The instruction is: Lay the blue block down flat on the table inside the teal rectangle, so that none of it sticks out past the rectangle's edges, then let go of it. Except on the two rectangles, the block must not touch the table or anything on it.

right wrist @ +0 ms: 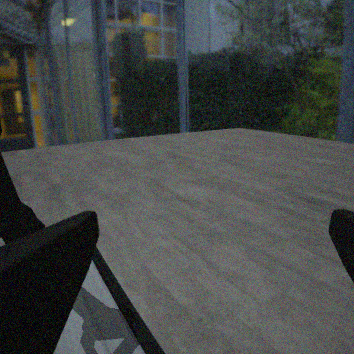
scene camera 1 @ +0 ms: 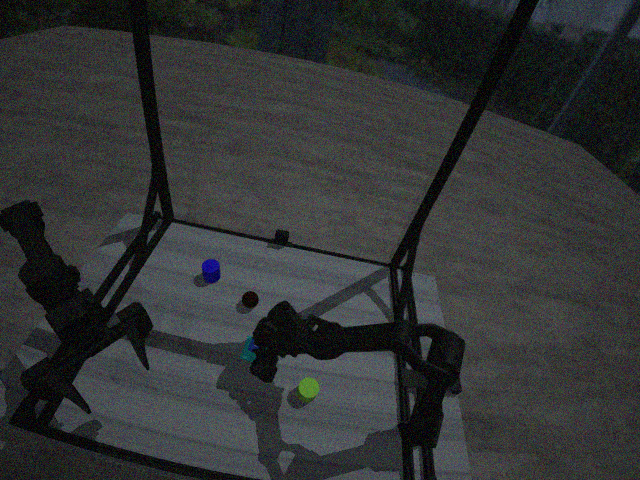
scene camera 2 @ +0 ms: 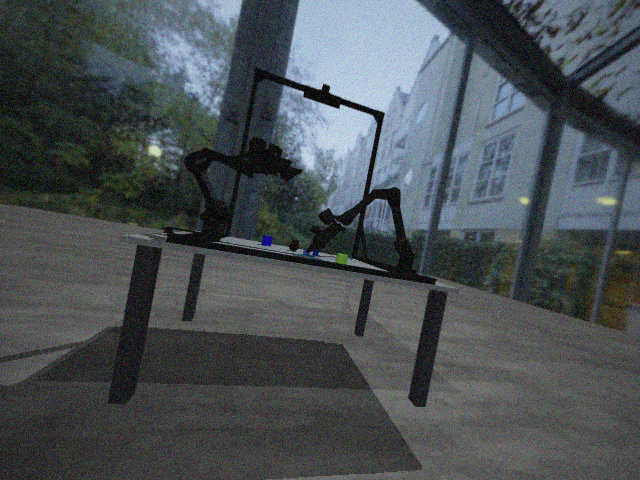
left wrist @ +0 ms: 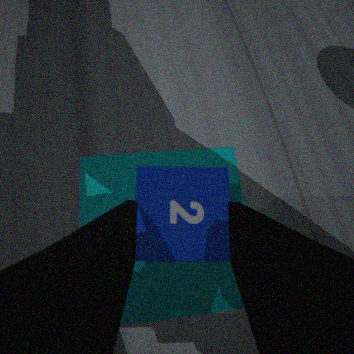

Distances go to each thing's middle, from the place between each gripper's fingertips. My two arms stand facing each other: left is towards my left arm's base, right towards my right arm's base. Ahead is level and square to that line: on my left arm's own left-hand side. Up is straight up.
Now: the teal rectangle (left wrist: pixel 158 290) 10 mm ahead of my left hand and 20 mm below it.
I see my right gripper 27 cm past the teal rectangle, 12 cm to the right of it and 34 cm above it.
